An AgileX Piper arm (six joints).
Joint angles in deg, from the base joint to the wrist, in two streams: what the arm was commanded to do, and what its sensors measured. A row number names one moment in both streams.
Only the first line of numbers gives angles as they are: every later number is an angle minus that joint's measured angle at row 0.
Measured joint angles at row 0:
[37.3, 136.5, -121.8, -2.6, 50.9, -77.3]
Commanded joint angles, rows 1 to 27:
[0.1, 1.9, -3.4, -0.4, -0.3, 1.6]
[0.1, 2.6, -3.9, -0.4, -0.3, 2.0]
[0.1, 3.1, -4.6, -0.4, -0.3, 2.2]
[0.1, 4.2, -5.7, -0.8, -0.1, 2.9]
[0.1, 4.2, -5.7, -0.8, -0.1, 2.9]
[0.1, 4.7, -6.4, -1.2, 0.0, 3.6]
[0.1, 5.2, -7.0, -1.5, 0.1, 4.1]
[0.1, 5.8, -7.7, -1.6, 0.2, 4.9]
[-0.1, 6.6, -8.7, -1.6, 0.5, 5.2]
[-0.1, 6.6, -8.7, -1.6, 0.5, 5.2]
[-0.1, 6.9, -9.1, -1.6, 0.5, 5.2]
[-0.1, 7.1, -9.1, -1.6, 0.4, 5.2]
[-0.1, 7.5, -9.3, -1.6, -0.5, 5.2]
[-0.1, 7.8, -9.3, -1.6, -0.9, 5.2]
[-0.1, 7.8, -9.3, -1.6, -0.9, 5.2]
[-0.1, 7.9, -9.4, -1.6, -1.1, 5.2]
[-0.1, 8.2, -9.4, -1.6, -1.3, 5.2]
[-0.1, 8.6, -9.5, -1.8, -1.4, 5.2]
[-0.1, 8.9, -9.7, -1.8, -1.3, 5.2]
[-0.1, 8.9, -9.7, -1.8, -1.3, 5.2]
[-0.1, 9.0, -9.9, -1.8, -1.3, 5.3]
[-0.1, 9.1, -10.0, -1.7, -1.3, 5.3]
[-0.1, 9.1, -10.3, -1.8, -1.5, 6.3]
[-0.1, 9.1, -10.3, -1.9, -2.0, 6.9]
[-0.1, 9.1, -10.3, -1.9, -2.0, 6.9]
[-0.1, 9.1, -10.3, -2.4, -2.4, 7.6]
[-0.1, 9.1, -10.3, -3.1, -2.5, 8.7]
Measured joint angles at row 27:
[-0.1, 9.0, -10.0, -2.3, -1.9, 6.5]
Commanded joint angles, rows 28 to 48:
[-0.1, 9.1, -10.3, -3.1, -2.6, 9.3]
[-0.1, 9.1, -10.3, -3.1, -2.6, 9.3]
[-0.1, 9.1, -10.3, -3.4, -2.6, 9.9]
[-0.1, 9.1, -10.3, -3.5, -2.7, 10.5]
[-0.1, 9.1, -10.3, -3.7, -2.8, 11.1]
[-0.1, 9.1, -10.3, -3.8, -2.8, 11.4]
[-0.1, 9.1, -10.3, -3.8, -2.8, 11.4]
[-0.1, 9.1, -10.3, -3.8, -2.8, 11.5]
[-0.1, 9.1, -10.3, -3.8, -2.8, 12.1]
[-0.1, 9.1, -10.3, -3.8, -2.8, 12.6]
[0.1, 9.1, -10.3, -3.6, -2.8, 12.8]
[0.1, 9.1, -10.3, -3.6, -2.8, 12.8]
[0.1, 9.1, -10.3, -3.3, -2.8, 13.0]
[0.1, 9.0, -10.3, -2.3, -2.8, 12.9]
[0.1, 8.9, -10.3, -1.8, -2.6, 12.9]
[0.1, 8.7, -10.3, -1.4, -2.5, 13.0]
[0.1, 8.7, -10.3, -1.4, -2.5, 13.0]
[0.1, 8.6, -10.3, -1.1, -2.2, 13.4]
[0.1, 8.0, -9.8, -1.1, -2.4, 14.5]
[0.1, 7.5, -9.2, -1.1, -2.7, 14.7]
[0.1, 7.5, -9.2, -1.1, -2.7, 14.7]
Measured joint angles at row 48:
[-0.1, 9.0, -10.0, -1.7, -2.7, 13.1]
